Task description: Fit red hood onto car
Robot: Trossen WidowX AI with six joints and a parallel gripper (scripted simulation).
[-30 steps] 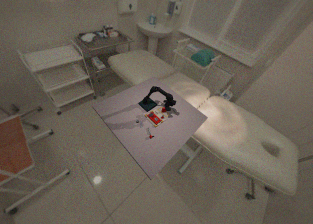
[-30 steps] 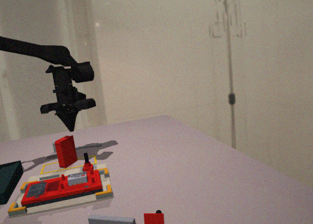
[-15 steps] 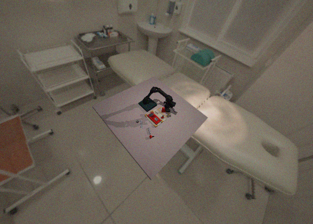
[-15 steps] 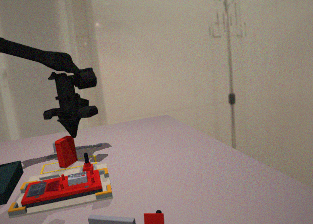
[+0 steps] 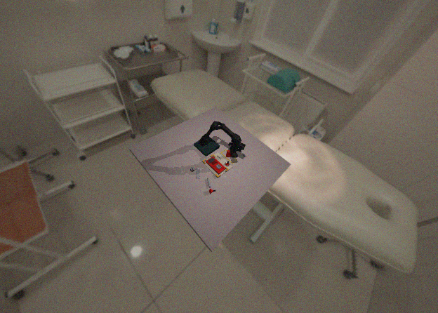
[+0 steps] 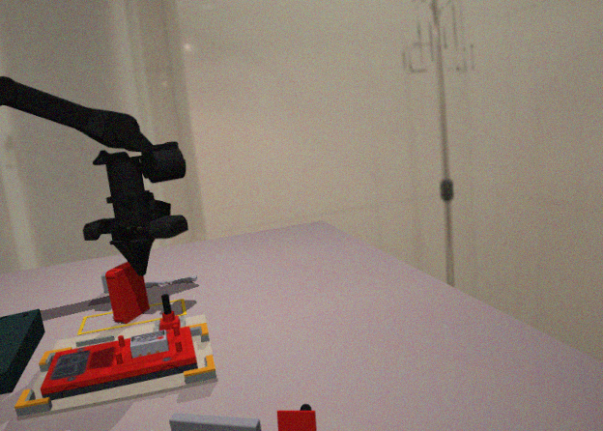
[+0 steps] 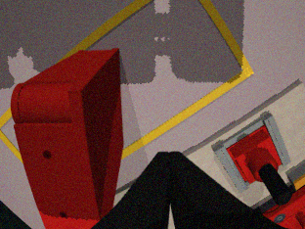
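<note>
Now: gripper tip 30 mm past the red hood, 30 mm above it and 20 mm to the right of it. Round my gripper tip: grey engine block (180 mm to the right, 60 mm below, 20 mm ahead).
</note>
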